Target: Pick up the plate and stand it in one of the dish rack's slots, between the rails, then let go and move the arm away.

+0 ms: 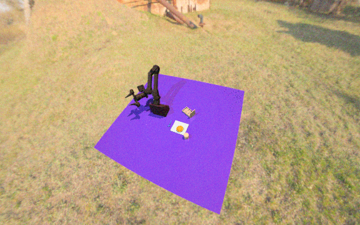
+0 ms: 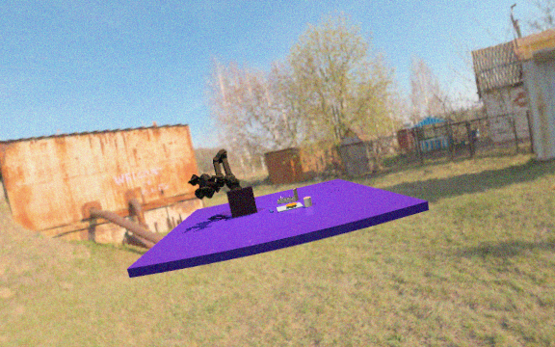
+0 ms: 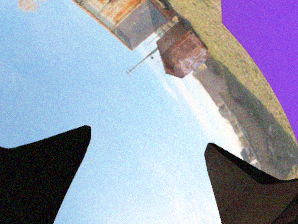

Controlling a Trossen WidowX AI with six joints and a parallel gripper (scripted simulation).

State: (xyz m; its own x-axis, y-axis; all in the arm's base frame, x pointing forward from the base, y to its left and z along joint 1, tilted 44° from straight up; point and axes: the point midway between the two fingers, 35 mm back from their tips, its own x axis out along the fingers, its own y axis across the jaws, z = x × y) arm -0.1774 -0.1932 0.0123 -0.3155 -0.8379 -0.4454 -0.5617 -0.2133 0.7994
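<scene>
The plate lies 53 cm ahead of my gripper tip, 23 cm below it and 8 cm to the left of it. From my gripper tip the other things lie so: dish rack: 51 cm ahead, 30 cm to the left, 23 cm below; blue spoon: 41 cm ahead, 25 cm below, 8 cm to the left; cup: 63 cm ahead, 23 cm below, 4 cm to the left.
</scene>
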